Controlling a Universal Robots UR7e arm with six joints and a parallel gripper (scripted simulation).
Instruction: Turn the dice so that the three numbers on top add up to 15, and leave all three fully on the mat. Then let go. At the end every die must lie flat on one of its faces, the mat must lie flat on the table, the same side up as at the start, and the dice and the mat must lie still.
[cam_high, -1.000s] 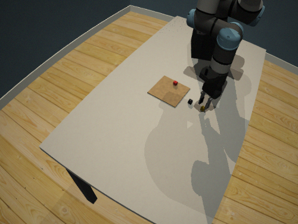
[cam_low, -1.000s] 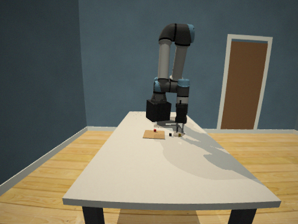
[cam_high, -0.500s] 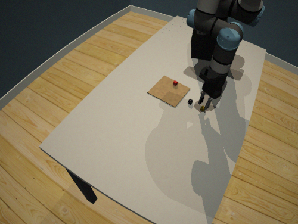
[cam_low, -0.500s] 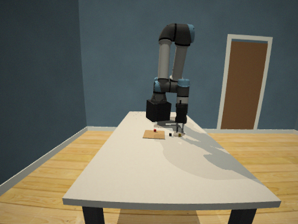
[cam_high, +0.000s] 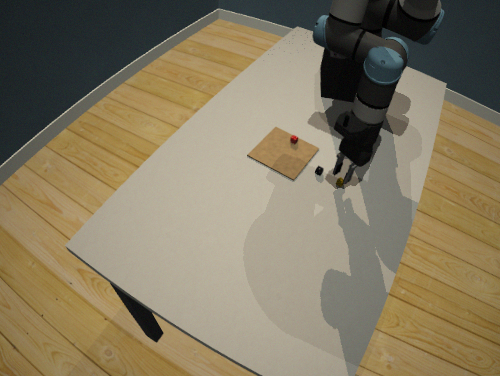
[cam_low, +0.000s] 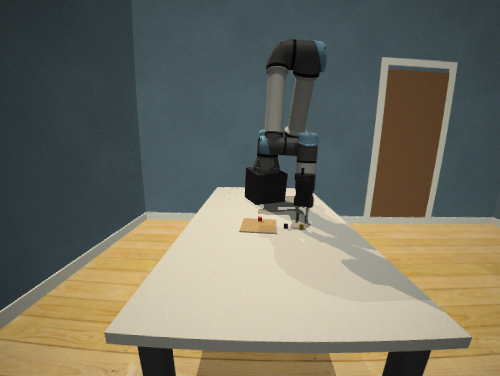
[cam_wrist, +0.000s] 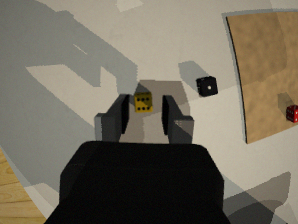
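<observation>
My gripper is now 3 cm above the yellow die. Also, from my hand: black die: 6 cm to the right, 3 cm below; red die: 16 cm to the right, 7 cm behind, 3 cm below; brown mat: 17 cm to the right, 4 cm below, 2 cm behind.
</observation>
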